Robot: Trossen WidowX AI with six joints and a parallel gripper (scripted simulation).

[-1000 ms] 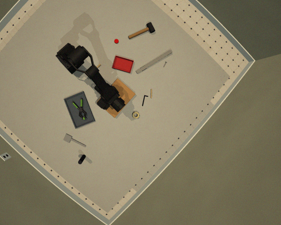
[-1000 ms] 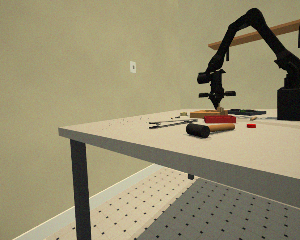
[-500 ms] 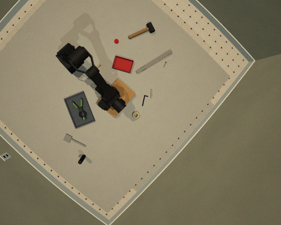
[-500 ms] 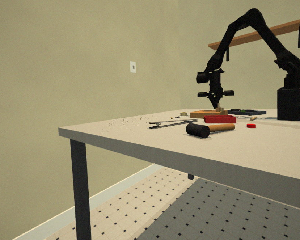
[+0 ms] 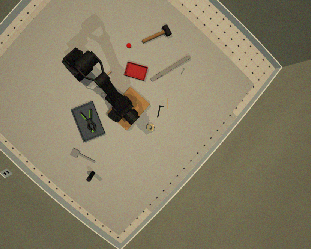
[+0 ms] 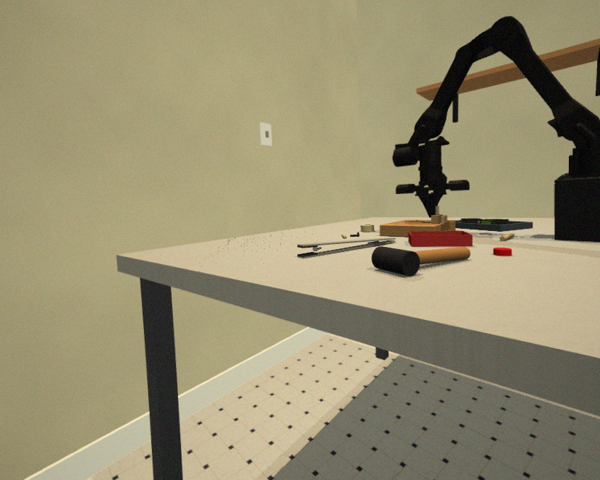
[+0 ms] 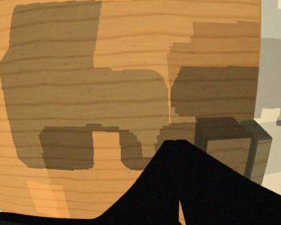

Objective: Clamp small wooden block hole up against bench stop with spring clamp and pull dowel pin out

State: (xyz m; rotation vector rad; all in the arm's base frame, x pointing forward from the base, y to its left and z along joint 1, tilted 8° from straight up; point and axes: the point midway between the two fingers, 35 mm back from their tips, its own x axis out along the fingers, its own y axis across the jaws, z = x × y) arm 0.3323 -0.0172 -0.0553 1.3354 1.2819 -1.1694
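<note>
Now: hand 20 mm past the dowel pin, 20 mm to the right of it and 30 mm above it. Round my hand: small wooden block 20 mm behind, 20 mm to the left, 40 mm below; then wooden board 30 mm ahead, 10 mm to the left, 70 mm below; then bench stop 40 mm behind, 10 mm to the left, 40 mm below.
</note>
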